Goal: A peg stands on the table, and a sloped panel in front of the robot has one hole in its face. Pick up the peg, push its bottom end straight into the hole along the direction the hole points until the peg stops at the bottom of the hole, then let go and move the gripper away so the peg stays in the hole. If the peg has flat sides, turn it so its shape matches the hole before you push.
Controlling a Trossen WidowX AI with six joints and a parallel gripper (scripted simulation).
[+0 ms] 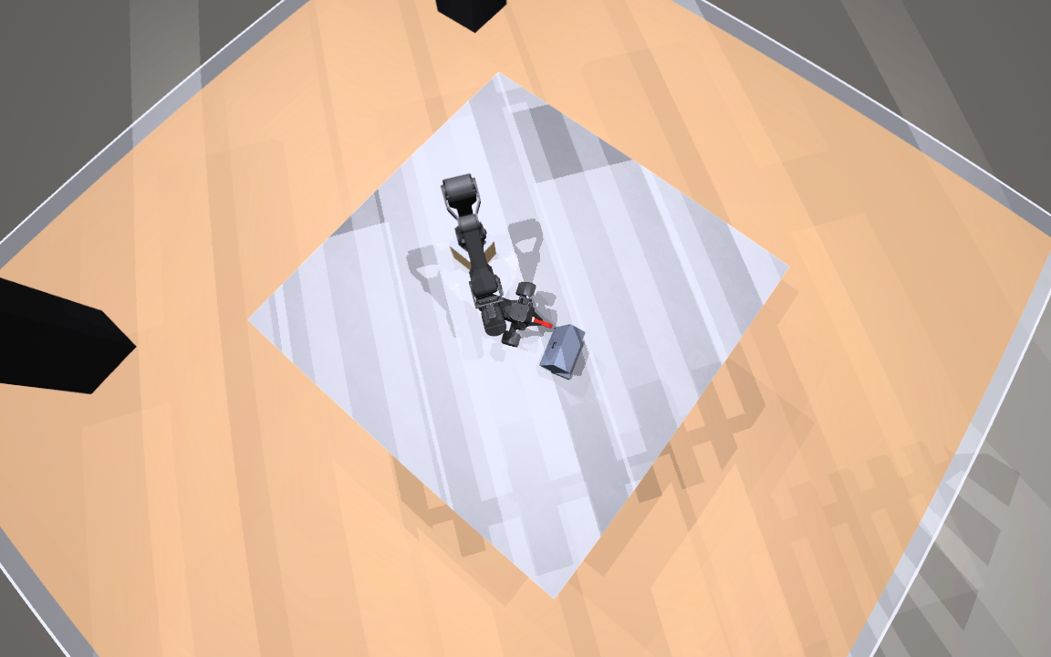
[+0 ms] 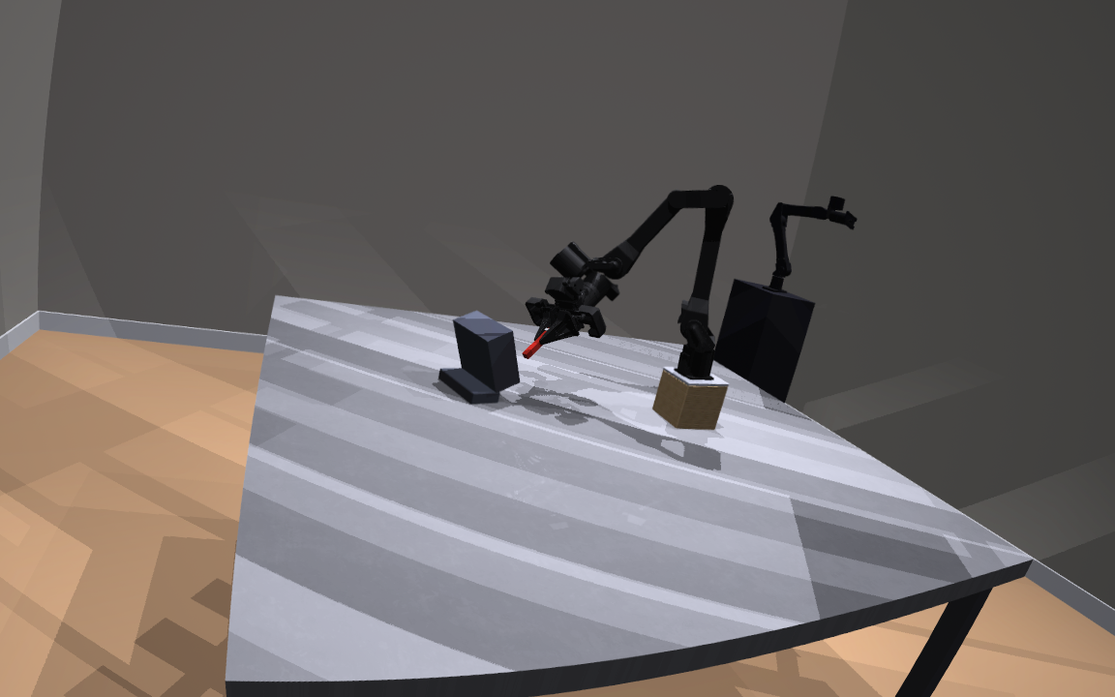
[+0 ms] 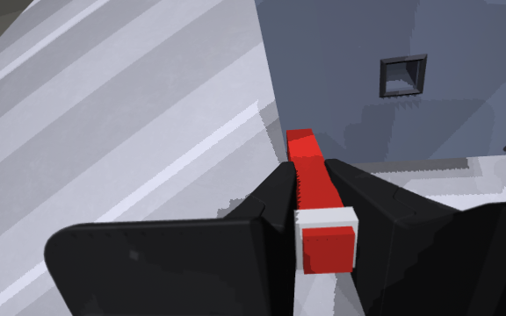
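Right now the sloped panel is 90 mm ahead of my gripper tip, 20 mm to the right of it and 30 mm below it. The rest, counted from my gripper tip: red square peg (10 mm behind, 10 mm to the right, 10 mm above); low foot (120 mm ahead, 10 mm to the right, 100 mm below).
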